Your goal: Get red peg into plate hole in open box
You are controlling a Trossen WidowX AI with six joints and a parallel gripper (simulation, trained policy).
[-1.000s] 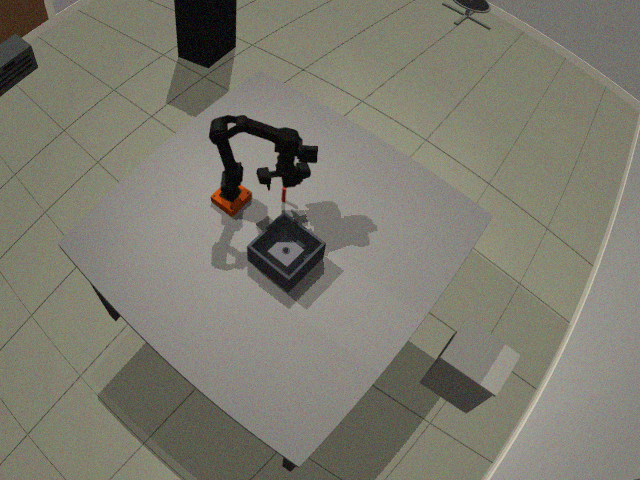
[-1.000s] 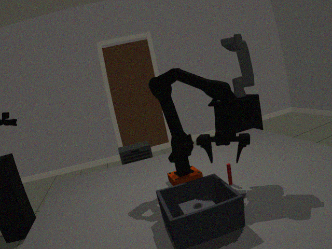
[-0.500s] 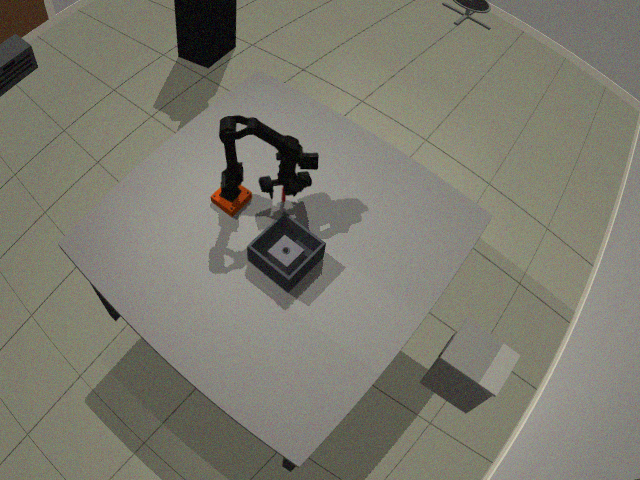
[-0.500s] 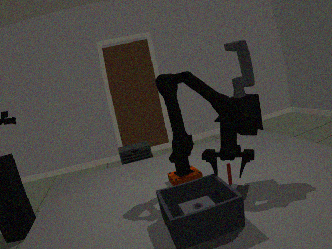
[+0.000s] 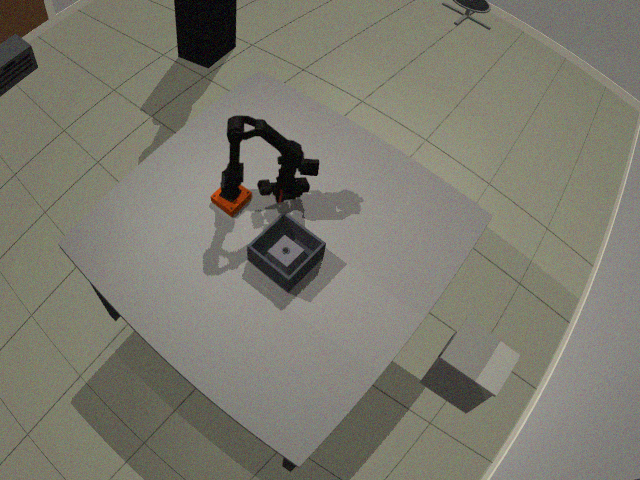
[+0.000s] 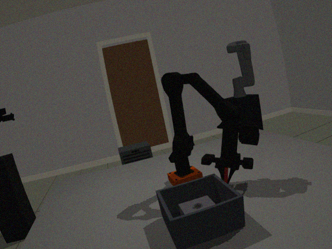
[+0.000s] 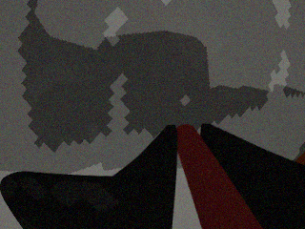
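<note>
The light grey plate lies 15 cm ahead of my gripper tip, 19 cm to the right of it and 4 cm above it. Also, from my gripper tip: dark grey box: 15 cm ahead, 19 cm to the right, 2 cm above; red peg: 1 cm to the left, 3 cm above.
</note>
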